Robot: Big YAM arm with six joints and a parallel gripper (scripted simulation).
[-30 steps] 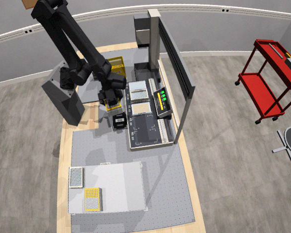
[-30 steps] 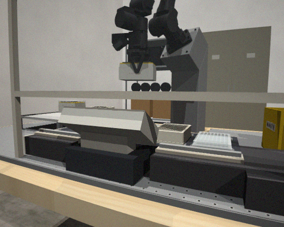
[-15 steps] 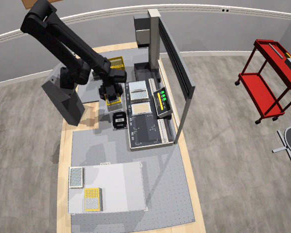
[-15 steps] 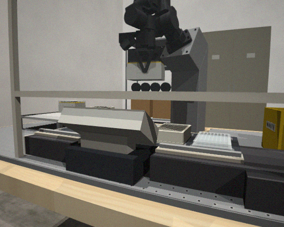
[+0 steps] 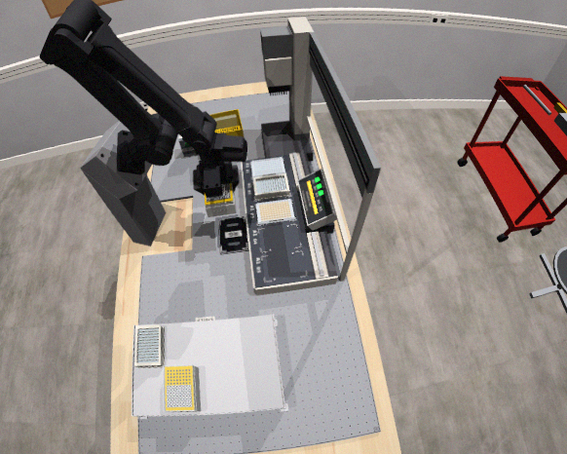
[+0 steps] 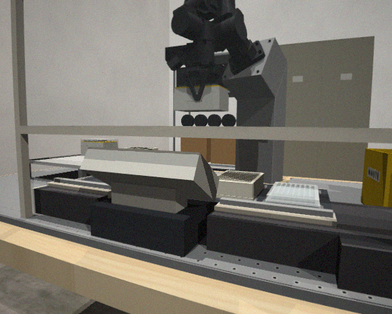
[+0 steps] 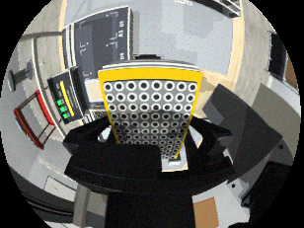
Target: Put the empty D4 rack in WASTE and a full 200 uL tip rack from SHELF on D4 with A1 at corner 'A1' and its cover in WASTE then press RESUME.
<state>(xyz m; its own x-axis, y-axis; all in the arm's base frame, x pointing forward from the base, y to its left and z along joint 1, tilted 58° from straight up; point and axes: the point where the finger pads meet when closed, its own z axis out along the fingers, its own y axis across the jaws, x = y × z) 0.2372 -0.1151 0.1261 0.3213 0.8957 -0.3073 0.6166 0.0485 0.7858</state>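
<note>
Now: the black spare nest 25 cm below my hand. Round my hand: reservoir (21 cm ahead, 20 cm below, 4 cm to the left); tan plate (20 cm below, 16 cm ahead, 5 cm to the right); clear plate (27 cm ahead, 20 cm below, 14 cm to the left).
</note>
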